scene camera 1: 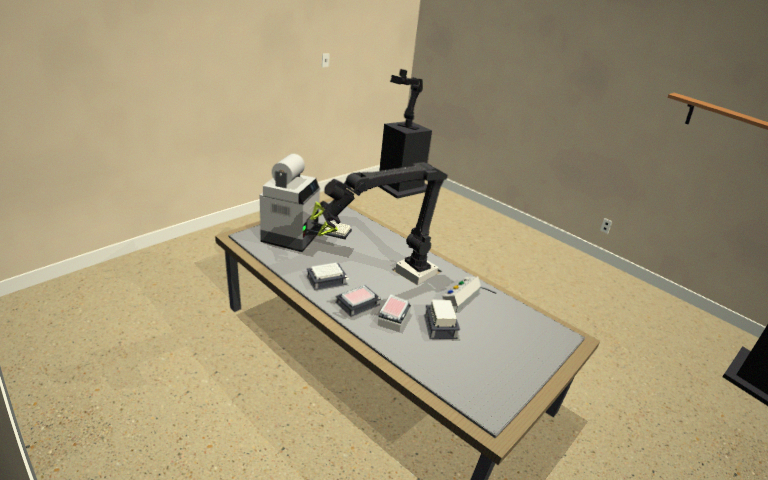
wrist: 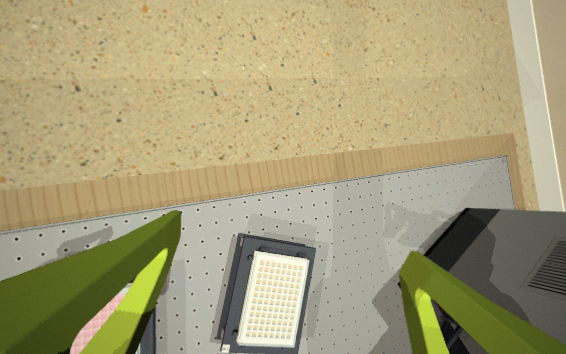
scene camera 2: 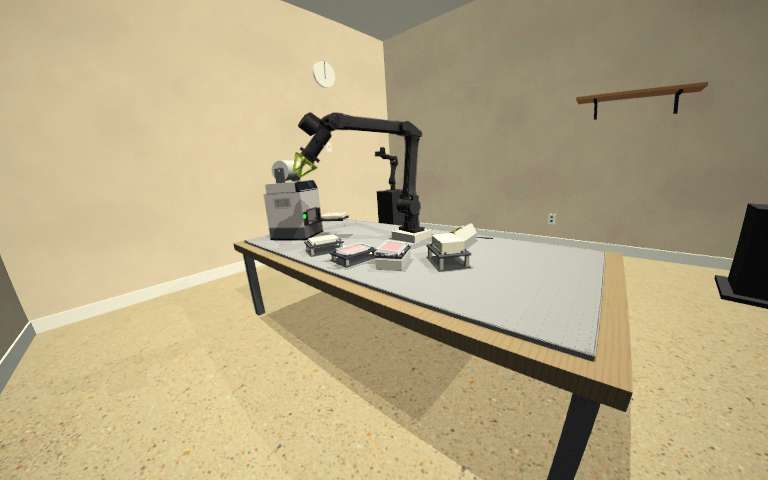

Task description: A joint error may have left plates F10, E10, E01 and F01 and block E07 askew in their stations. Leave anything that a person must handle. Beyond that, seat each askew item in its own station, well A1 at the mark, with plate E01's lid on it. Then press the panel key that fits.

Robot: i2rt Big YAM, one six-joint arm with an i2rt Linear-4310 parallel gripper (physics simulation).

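Observation:
My gripper (scene camera 1: 317, 224) (scene camera 2: 304, 171) (wrist: 295, 242) is open and empty, high above the table near the grey machine. A white well plate (scene camera 1: 327, 271) (scene camera 2: 323, 240) (wrist: 275, 297) lies on a dark station between and beyond the fingertips in the wrist view; a small A1 label (wrist: 225, 348) is at the station's corner. A pink plate (scene camera 1: 358, 296) (scene camera 2: 352, 249) (wrist: 102, 320) is partly hidden by a finger. Another pink plate (scene camera 1: 394, 307) (scene camera 2: 393, 247) lies on a pale base. A cream block (scene camera 1: 443, 313) (scene camera 2: 447, 243) sits on a dark stand. Station names and small tilts cannot be made out.
The grey machine (scene camera 1: 278, 217) (scene camera 2: 286, 217) with a white roll and green light stands at the table's far end. A pale plate (scene camera 1: 341, 229) (scene camera 2: 335, 216) lies beside it. The key panel (scene camera 1: 465, 291) (scene camera 2: 468, 234) with coloured keys stands between the arm's base and the cream block.

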